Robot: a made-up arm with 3 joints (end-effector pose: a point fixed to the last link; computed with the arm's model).
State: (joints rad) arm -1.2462 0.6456 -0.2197
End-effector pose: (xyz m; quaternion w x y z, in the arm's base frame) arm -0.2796 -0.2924 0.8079 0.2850 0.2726 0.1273 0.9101
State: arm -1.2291 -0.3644 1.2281
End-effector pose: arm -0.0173 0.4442 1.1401 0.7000 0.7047 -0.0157 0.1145
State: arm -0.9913 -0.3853 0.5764
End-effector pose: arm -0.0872 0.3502 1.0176 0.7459 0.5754 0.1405 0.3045
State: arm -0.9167 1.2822 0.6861
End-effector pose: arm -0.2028 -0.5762 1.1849 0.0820 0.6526 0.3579 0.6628
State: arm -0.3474 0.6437 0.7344
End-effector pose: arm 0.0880 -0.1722 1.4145 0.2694 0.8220 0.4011 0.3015
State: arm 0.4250 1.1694 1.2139
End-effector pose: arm 0.7496 -0.4377 1.1591 0.1311 -0.8581 -0.4787 0.1316
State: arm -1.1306 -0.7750 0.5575
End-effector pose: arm 0.0751 0.4319 0.8803 0.8466 0.4907 0.0218 0.2051
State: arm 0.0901 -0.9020 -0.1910
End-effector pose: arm 0.1287 0.2120 0.8280 0.6163 0.4406 0.6232 0.1942
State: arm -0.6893 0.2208 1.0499
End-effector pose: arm -0.0218 0.1627 1.3690 0.5103 0.7812 0.3137 0.1756
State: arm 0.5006 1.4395 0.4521
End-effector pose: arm 0.4478 -0.6515 1.0249 0.2134 -0.9337 -0.2104 -0.1960
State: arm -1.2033 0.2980 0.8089
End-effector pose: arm -0.3920 0.0677 1.1373 0.5456 0.6498 0.1894 0.4941
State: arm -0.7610 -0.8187 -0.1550
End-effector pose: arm 0.0083 0.2157 0.8034 0.8024 0.3462 0.3054 0.3782
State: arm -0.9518 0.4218 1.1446
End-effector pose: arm -0.2175 0.0552 1.3635 0.4788 0.7758 0.2917 0.2895
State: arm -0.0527 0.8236 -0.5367
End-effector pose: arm 0.0833 -0.3445 0.9715 0.0789 0.6670 0.1321 0.7290
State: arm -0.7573 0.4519 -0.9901
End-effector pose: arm 0.0371 -0.2505 0.7966 0.2019 0.1864 0.0969 0.9566
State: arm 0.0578 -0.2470 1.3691
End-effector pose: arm 0.5733 0.4161 1.0042 0.5232 0.6513 0.4028 -0.3739
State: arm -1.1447 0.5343 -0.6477
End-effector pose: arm -0.1252 -0.2686 0.7720 0.2516 0.1447 0.0884 0.9529
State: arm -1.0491 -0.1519 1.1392
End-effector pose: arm -0.0750 0.3652 1.2055 0.6602 0.7250 0.1170 0.1574
